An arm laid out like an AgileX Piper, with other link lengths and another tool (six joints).
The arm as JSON. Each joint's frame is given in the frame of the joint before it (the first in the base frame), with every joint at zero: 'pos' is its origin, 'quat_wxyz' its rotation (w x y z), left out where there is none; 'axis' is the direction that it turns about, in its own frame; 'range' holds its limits. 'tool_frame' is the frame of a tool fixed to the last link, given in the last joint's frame.
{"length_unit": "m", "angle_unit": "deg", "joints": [
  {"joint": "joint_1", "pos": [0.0, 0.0, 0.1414], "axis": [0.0, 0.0, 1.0], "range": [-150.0, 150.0]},
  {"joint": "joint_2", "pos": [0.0, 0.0, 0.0], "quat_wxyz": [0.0, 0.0, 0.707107, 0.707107], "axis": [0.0, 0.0, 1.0], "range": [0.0, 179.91]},
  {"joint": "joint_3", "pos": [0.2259, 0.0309, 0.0], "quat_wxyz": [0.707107, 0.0, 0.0, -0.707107], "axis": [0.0, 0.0, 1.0], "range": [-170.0, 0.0]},
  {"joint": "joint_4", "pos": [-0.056, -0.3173, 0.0], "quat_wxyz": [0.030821, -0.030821, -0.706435, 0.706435], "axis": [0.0, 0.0, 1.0], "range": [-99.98, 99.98]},
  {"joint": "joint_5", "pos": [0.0, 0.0, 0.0], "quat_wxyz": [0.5, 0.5, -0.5, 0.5], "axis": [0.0, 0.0, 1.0], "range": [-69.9, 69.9]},
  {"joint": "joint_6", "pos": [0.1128, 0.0, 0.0], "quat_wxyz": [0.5, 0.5, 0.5, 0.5], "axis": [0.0, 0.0, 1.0], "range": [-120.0, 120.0]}
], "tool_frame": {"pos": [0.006, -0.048, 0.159], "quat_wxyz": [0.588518, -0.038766, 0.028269, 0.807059]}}
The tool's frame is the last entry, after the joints.
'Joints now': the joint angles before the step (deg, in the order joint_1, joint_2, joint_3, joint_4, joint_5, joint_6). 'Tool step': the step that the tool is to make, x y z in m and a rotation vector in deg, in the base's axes. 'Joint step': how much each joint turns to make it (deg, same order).
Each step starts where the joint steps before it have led.
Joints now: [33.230, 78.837, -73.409, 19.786, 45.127, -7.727]
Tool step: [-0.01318, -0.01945, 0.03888, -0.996, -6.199, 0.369]
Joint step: [0.805, -8.511, 3.444, -4.673, 0.351, 0.566]
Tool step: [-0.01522, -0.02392, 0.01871, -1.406, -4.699, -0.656]
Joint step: [0.706, -8.474, 5.501, -4.826, -0.317, 1.264]
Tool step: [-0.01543, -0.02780, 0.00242, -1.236, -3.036, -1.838]
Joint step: [0.283, -8.579, 6.961, -4.690, -0.399, 2.344]
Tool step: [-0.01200, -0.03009, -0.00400, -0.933, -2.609, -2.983]
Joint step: [0.034, -8.371, 7.176, -5.353, -0.537, 3.656]
